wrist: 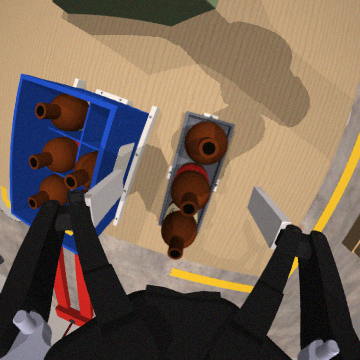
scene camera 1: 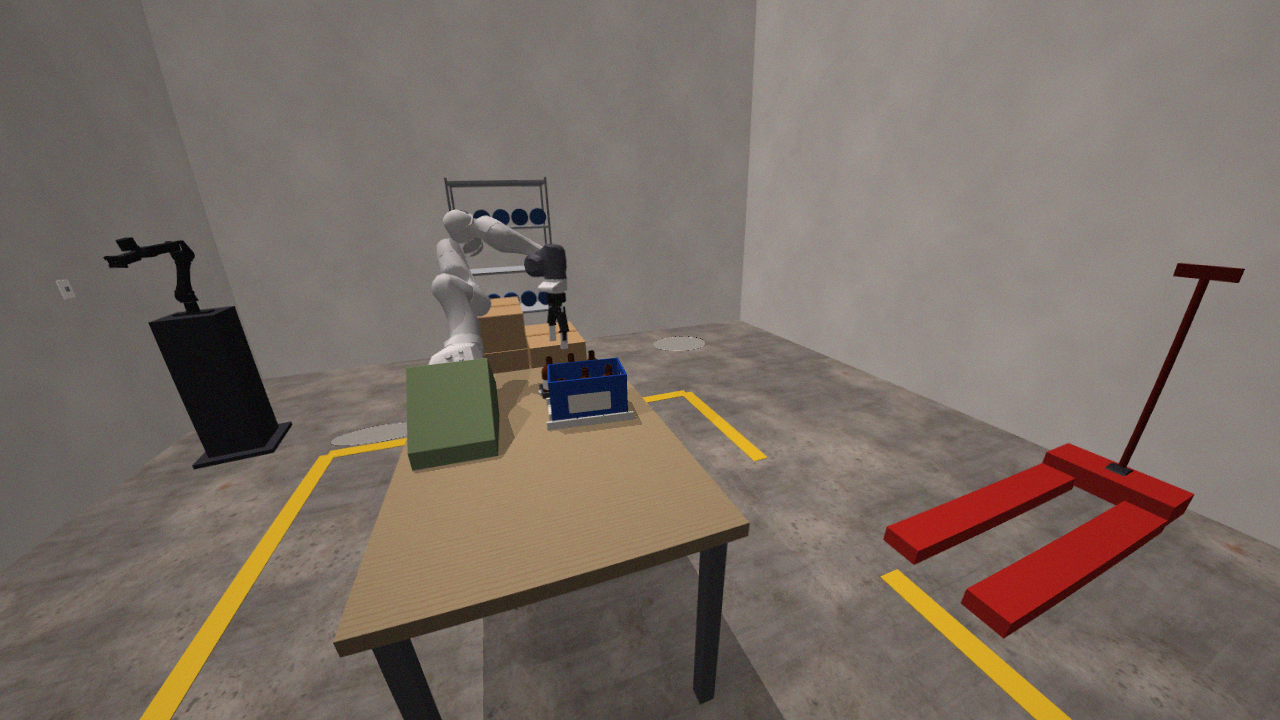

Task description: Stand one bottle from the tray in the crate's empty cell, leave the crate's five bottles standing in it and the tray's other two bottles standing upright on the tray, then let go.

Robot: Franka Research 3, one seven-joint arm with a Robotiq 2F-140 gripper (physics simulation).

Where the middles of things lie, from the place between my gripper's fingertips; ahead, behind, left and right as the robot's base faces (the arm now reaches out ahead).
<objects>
The white-labelled brown bottle (wrist: 205,142) lies 13 cm below my hand, 4 cm behind it and 2 cm to the left of it.
</objects>
